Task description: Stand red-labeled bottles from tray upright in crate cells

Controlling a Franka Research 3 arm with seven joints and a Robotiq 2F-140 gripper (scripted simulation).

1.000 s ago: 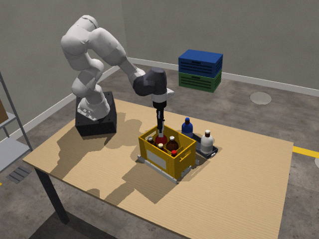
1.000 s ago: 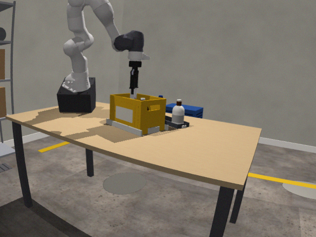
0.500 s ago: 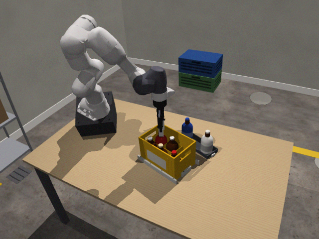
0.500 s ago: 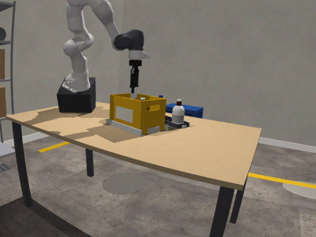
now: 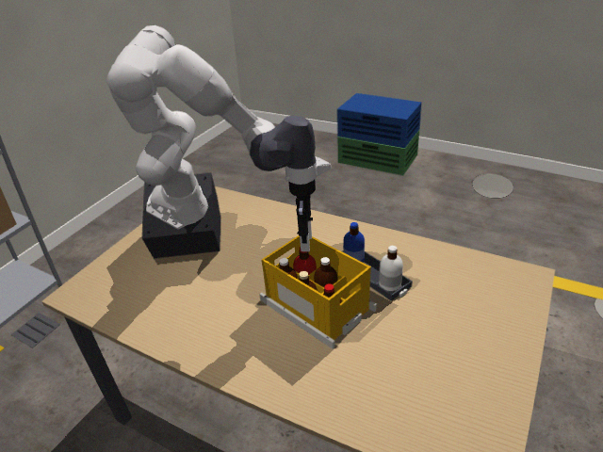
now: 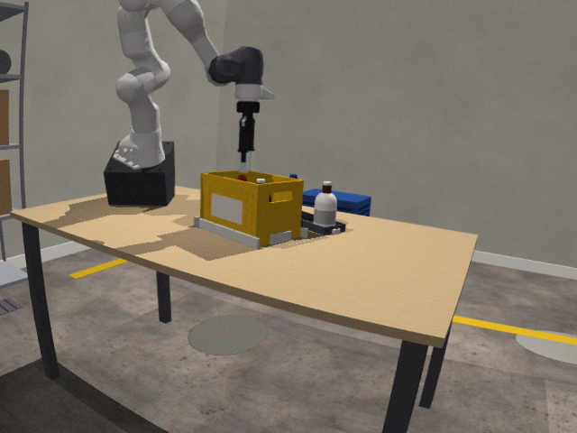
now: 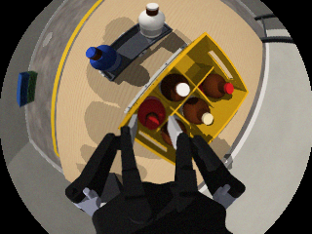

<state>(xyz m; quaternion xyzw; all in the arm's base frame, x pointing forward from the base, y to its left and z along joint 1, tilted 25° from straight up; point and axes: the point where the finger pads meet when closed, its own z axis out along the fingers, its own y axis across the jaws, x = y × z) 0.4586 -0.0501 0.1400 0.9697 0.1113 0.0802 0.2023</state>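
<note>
My hand is 120 mm above the red-labeled bottle and 10 mm past it. Also, from my hand: blue-labeled bottle (170 mm to the left, 120 mm below, 120 mm ahead); white-labeled bottle (260 mm ahead, 120 mm below, 70 mm to the left); yellow crate (120 mm below, 80 mm to the right, 50 mm ahead).
</note>
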